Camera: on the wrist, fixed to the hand. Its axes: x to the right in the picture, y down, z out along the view.
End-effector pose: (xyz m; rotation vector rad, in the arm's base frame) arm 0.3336 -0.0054 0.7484 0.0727 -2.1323 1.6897
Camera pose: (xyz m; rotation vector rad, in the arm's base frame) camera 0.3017 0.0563 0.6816 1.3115 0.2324 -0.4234
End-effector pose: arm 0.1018 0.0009 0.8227 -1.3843 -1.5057 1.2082
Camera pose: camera 0.1591 0.0225 0.7483 1.1136 -0.9535 -1.1367
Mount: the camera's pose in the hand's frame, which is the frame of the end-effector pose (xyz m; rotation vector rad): 0.0188 0.0869 -0.0372 -0.0663 -0.7340 3.0026
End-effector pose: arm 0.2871 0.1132 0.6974 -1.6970 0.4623 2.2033
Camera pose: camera 0.2765 0.0200 0.6753 -0.7119 -1.1636 -0.7065
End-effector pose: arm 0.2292 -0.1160 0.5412 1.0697 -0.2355 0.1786
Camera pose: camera 0.2287 -0.0418 0.6027 0.2816 2.0958 -2.1109
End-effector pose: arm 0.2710 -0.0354 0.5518 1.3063 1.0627 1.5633
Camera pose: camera 0.2257 -0.0481 0.6359 -1.3683 1.4717 -0.7291
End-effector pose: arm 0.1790 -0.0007 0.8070 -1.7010 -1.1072 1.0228
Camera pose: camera 0.2409 -0.0130 0.7342 0.8640 -1.3017 -1.3764
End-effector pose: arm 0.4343 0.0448 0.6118 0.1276 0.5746 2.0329
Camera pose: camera 0.3435 0.0125 0.6152 -0.9184 0.3932 -1.0728
